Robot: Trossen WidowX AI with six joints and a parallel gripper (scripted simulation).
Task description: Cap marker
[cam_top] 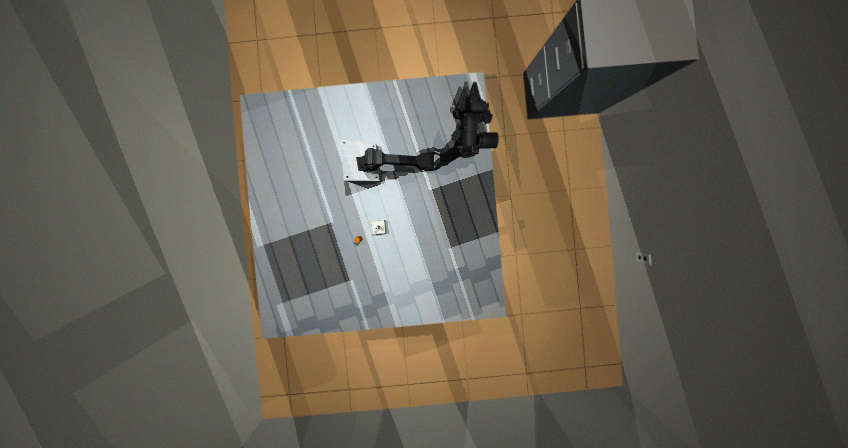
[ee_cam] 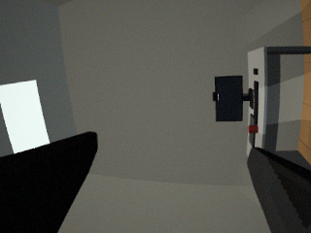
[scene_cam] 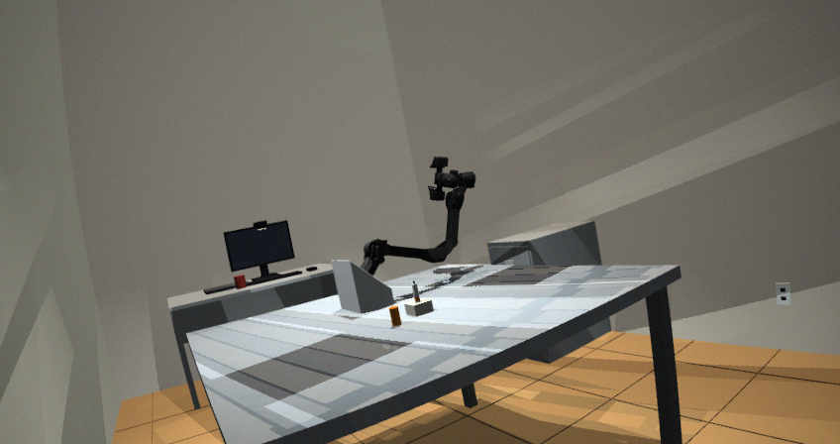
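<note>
The orange cap lies 50 cm ahead of my gripper tip, 59 cm to the right of it and 41 cm below it. The rest, counted from my gripper tip: cream holder block 45 cm ahead, 47 cm to the right, 42 cm below.
</note>
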